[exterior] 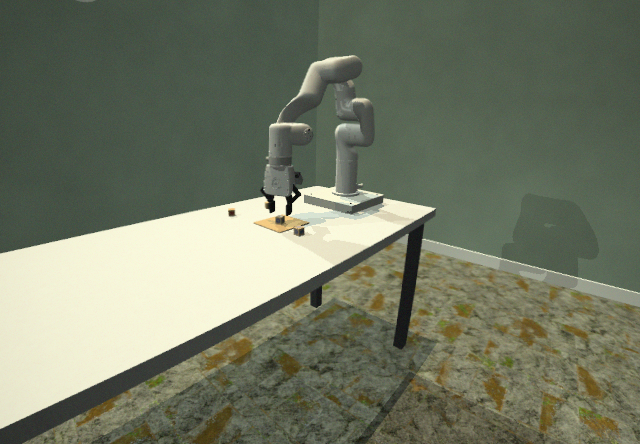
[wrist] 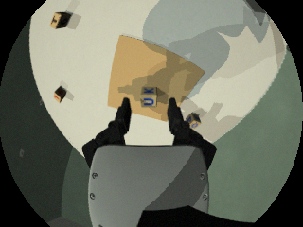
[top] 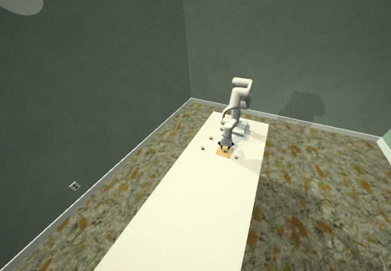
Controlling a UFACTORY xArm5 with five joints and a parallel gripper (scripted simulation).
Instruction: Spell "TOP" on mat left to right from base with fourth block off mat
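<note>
The tan mat lies 1 cm behind my hand and 5 cm below it.
</note>
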